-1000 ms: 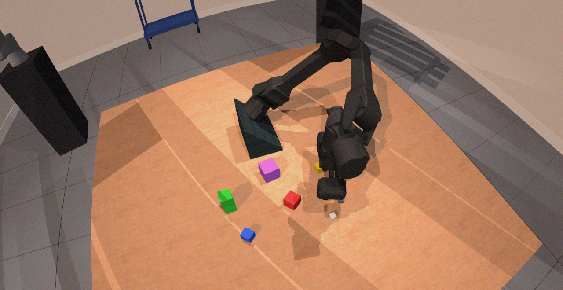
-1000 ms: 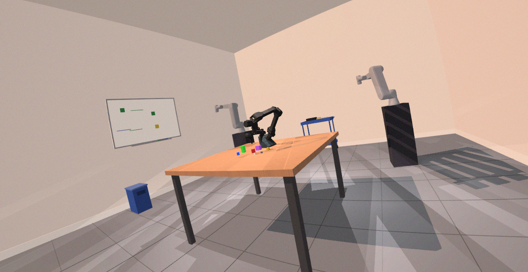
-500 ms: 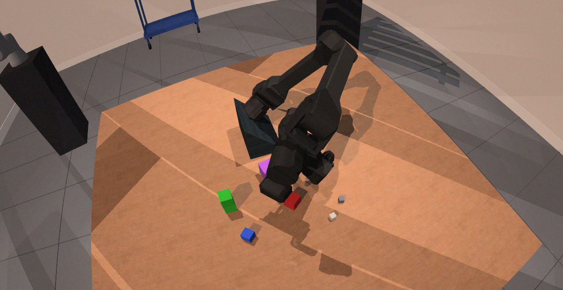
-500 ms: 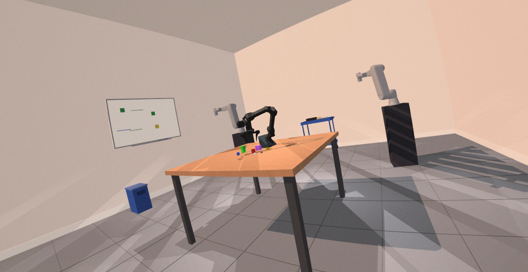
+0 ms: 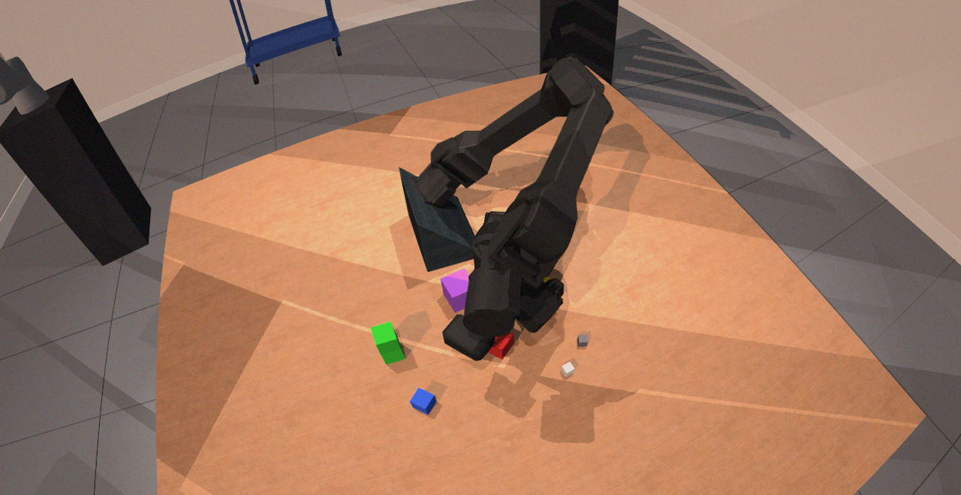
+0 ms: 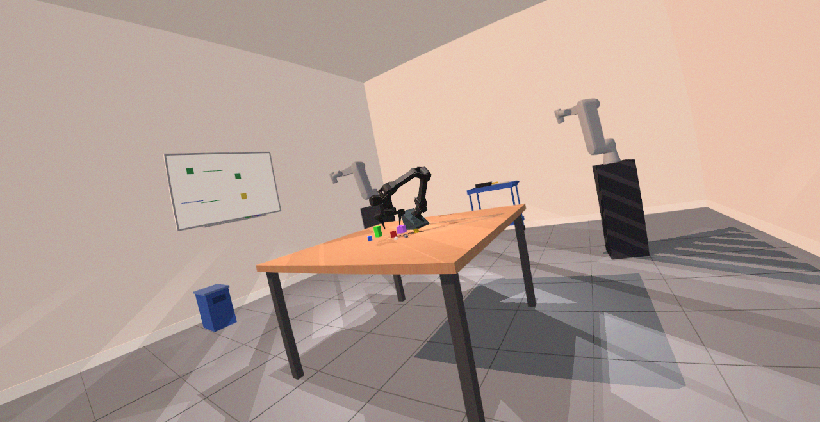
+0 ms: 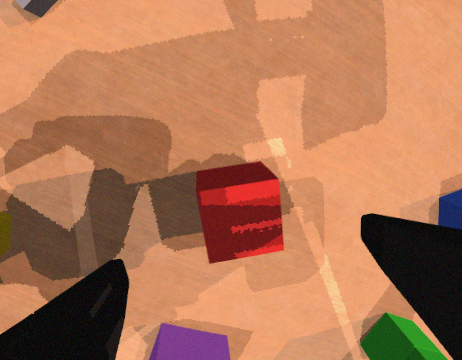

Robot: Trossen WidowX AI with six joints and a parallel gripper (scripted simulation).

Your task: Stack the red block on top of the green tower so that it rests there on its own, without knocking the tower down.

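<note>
Right now my gripper tip is 40 mm above the red block. From my gripper tip the other things lie so: purple block: 120 mm behind, 30 mm below, 10 mm to the right; small white block: 100 mm ahead, 70 mm to the left, 50 mm below; small grey block: 120 mm to the left, 70 mm ahead, 50 mm below.
</note>
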